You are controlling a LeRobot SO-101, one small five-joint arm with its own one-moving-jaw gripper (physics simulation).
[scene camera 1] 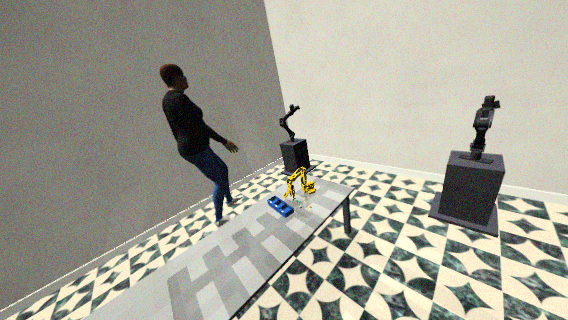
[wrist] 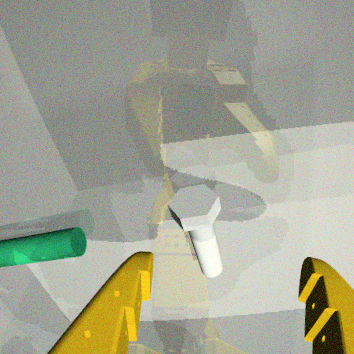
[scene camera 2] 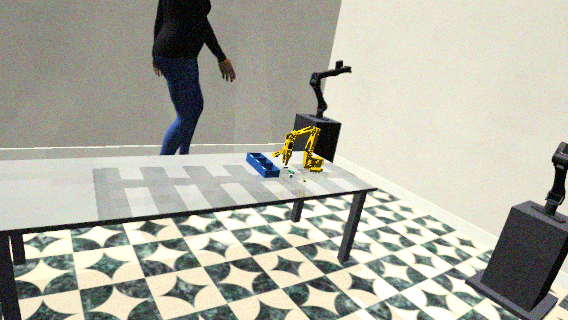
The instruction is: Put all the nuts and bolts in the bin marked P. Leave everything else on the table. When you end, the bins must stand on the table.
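Places are measured from the arm's base along level axes (x ahead, y left, z up), in millimetres.
Pixels of known places: hand at its tool point: (scene camera 1: pixel 293 197) (wrist: pixel 151 269) (scene camera 2: pixel 285 164); arm's base at its link origin: (scene camera 1: pixel 308 192) (scene camera 2: pixel 309 169).
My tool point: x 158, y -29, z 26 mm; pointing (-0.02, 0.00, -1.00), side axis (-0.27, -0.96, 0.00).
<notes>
For each thing: its top centre in the pictures, then the offset to it from my tool point. Level surfaces: height alone.
- pale bolt at its top centre: (wrist: pixel 204 256) dx -12, dy -12, dz -12 mm
- green cylinder at its top centre: (wrist: pixel 21 259) (scene camera 2: pixel 291 170) (scene camera 1: pixel 299 200) dx -7, dy +53, dz -15 mm
- small dark-and-white thing at its top centre: (scene camera 2: pixel 291 174) dx +37, dy +110, dz -9 mm
- small yellowish thing at its top centre: (scene camera 2: pixel 304 179) dx -5, dy +175, dz -17 mm
- glossy table at its surface level: dz -25 mm
My gripper (scene camera 1: pixel 292 196) (scene camera 2: pixel 285 161) (wrist: pixel 227 260) is open and empty, low over the table near the bins. In the wrist view a pale bolt (wrist: pixel 195 206) with a hexagonal head lies on the table beyond the jaw tips. It is drawn in the gap between the jaws, its shank pointing back toward them, and neither jaw touches it. The blue row of bins (scene camera 1: pixel 287 212) (scene camera 2: pixel 272 173) stands on the table beside the gripper. The letter P and what the bins hold cannot be made out in the scene views.
A green cylinder (scene camera 1: pixel 299 201) (scene camera 2: pixel 291 171) (wrist: pixel 45 246) lies left of the bolt in the wrist view. A small dark-and-white thing (scene camera 2: pixel 291 176) and a small yellowish thing (scene camera 2: pixel 304 181) lie nearer the table's front edge. The glossy table (scene camera 1: pixel 150 295) (scene camera 2: pixel 55 190) mirrors the arm. A person stands behind it.
</notes>
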